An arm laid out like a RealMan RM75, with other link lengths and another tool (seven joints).
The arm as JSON. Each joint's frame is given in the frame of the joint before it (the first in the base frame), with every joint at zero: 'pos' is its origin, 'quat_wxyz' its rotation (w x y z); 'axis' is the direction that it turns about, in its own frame. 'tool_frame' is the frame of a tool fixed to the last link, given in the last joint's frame.
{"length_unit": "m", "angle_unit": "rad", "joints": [
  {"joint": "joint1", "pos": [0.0, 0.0, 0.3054], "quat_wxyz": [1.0, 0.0, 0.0, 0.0], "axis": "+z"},
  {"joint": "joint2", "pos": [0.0, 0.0, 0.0], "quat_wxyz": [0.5, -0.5, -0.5, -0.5], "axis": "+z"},
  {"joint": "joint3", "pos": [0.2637, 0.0, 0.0], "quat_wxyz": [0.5, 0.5, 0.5, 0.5], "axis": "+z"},
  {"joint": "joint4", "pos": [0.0, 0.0, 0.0], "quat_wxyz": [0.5, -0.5, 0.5, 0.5], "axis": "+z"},
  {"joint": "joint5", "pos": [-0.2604, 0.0, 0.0], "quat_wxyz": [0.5, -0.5, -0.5, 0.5], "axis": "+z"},
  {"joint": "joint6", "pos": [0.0, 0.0, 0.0], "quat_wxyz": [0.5, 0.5, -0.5, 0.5], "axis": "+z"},
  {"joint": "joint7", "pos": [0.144, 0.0, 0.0], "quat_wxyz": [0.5, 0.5, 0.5, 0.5], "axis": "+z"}
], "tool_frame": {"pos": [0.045, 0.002, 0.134], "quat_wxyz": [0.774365, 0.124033, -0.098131, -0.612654]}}
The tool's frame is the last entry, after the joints.
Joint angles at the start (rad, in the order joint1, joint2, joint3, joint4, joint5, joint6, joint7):
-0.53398, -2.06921, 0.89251, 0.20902, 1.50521, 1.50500, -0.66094
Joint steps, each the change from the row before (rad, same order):
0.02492, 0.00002, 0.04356, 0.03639, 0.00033, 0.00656, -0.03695
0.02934, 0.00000, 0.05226, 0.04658, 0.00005, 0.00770, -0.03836
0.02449, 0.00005, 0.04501, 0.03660, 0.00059, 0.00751, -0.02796
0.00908, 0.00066, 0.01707, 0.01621, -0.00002, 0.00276, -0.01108
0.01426, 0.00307, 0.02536, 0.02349, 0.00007, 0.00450, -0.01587
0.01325, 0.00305, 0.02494, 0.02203, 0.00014, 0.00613, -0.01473
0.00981, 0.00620, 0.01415, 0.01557, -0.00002, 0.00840, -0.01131
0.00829, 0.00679, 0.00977, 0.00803, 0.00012, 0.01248, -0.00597
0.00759, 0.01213, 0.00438, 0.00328, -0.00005, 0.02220, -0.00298
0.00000, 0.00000, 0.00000, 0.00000, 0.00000, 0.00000, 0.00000
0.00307, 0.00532, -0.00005, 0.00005, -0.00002, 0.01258, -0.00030
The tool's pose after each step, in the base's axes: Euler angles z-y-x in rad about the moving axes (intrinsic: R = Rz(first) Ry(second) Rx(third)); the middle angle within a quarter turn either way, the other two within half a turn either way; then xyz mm. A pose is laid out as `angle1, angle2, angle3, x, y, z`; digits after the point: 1 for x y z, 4 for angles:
1.6609, -0.4799, 2.7691, -185.0, 386.3, -69.7
1.6439, -0.4444, 2.7904, -188.4, 377.1, -72.2
1.6276, -0.4125, 2.8075, -190.6, 367.9, -75.2
1.6199, -0.4017, 2.8145, -191.1, 364.8, -75.8
1.6085, -0.3859, 2.8262, -192.7, 360.2, -76.1
1.5965, -0.3689, 2.8360, -193.7, 355.1, -76.6
1.5888, -0.3588, 2.8419, -195.3, 352.0, -74.5
1.5828, -0.3489, 2.8436, -197.0, 348.0, -72.1
1.5759, -0.3401, 2.8412, -199.5, 343.5, -66.6
1.5759, -0.3401, 2.8412, -199.5, 343.5, -66.6
1.5732, -0.3363, 2.8373, -200.2, 341.1, -63.6

